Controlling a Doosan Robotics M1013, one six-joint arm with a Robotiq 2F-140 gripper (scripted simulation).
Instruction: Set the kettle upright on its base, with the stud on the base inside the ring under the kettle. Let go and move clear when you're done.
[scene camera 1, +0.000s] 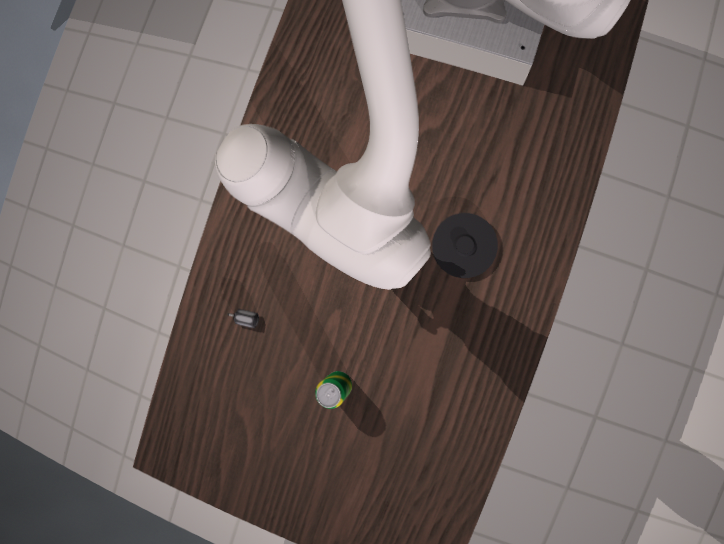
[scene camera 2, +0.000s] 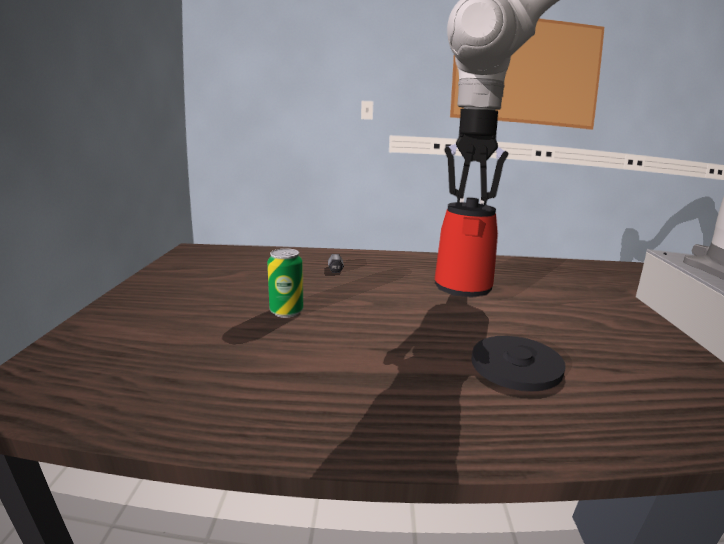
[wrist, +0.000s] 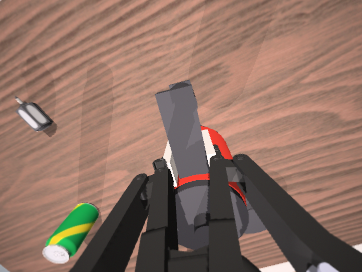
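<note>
My gripper (wrist: 190, 142) is visible. A round black base (scene camera 2: 533, 366) (scene camera 1: 464, 245) appears in both scene cameras; a red kettle (scene camera 2: 466, 263) is visible too.
</note>
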